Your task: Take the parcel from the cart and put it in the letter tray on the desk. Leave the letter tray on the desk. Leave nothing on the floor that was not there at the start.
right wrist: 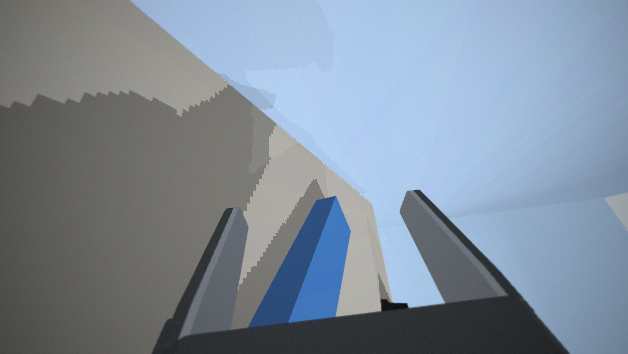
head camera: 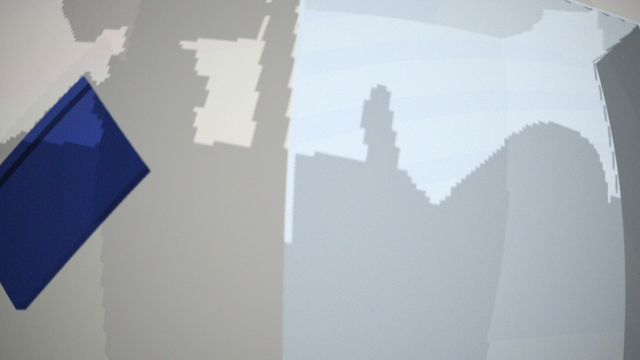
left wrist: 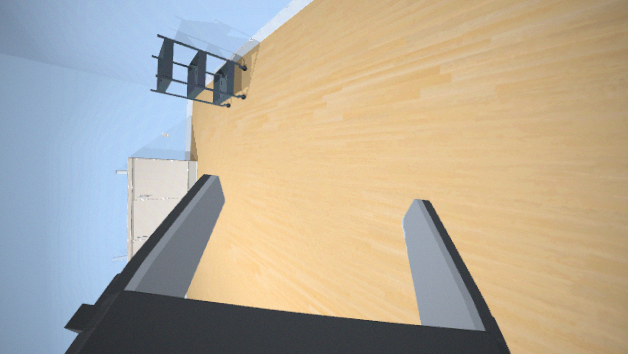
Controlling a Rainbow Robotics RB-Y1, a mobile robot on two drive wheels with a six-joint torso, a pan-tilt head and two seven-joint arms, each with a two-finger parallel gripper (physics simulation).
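Places are measured from the robot's base along level axes (x ahead, y left, z up), in metres.
Pixels of known places: left gripper, fingertip midpoint: point(left wrist: 315, 199); right gripper, fingertip midpoint: point(right wrist: 325, 208).
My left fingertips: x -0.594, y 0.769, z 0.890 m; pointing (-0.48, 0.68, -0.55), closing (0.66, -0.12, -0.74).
Behind a point stands the place of what it marks.
The pale grey-blue letter tray point(head camera: 395, 280) @[x 0.081, y -0.047, z 0.954 m] fills much of the right half of the head view, seen very close, with its right wall near the edge. Beige desk surface point(head camera: 200, 250) @[x 0.087, y 0.060, z 0.951 m] point(right wrist: 100, 200) @[x 0.507, y -0.475, z 0.951 m] shows left of it and also in the right wrist view. A dark three-tier cart point(left wrist: 196, 75) @[x -2.961, y 1.913, z 0.399 m] on castors stands far off in the left wrist view. The parcel does not show in these views. My left gripper point(left wrist: 315, 199) @[x -0.594, y 0.769, z 0.890 m] is open and empty above the wooden floor. My right gripper point(right wrist: 325, 208) @[x 0.494, y -0.555, z 1.017 m] is open near the desk, with a blue block showing between its spread fingers, not gripped.
A dark blue flat object point(head camera: 55, 210) @[x 0.093, y 0.163, z 0.963 m] lies on the desk at the left of the head view. The blue block point(right wrist: 312, 270) @[x 0.452, y -0.591, z 0.981 m] is at the desk in the right wrist view. A pale cabinet point(left wrist: 160, 180) @[x -4.482, y 0.833, z 0.527 m] stands by the blue wall, below the cart in the left wrist view.
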